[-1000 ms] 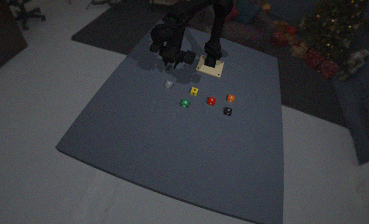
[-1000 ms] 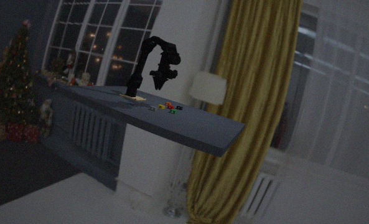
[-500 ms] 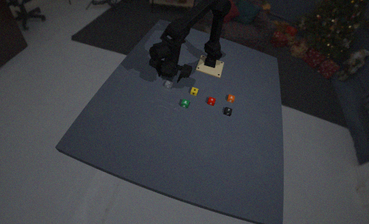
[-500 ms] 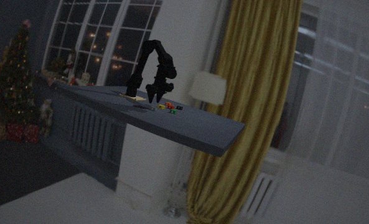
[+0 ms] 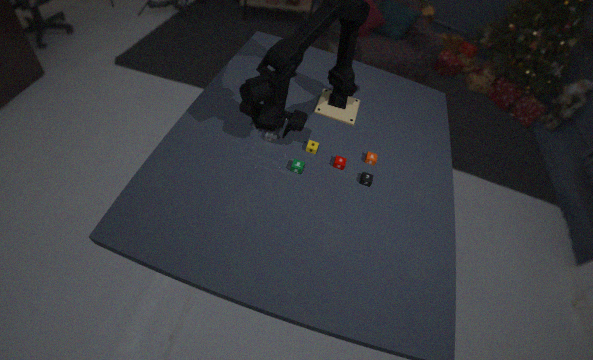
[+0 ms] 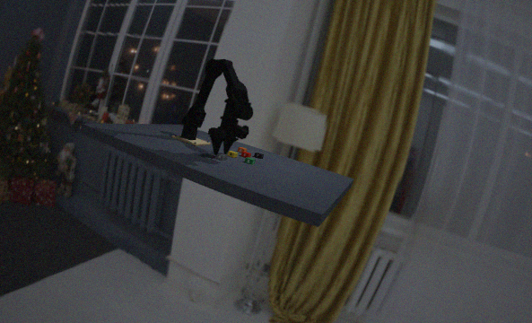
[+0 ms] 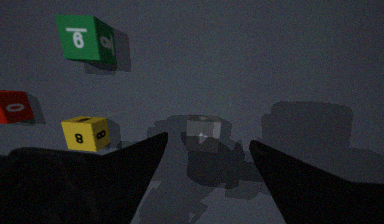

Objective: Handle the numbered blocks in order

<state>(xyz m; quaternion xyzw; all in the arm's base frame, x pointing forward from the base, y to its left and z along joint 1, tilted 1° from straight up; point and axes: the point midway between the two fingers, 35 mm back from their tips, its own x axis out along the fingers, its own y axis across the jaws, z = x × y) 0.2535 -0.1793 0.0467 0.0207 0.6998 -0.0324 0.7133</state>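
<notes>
The grey block is 10 mm to the left of my gripper tip and 10 mm below it. From my gripper tip the other things lie so: red block 220 mm to the left, 30 mm ahead, 10 mm below; then green block 110 mm to the left, 90 mm ahead, 10 mm below; then yellow block 130 mm to the left, 10 mm below.
</notes>
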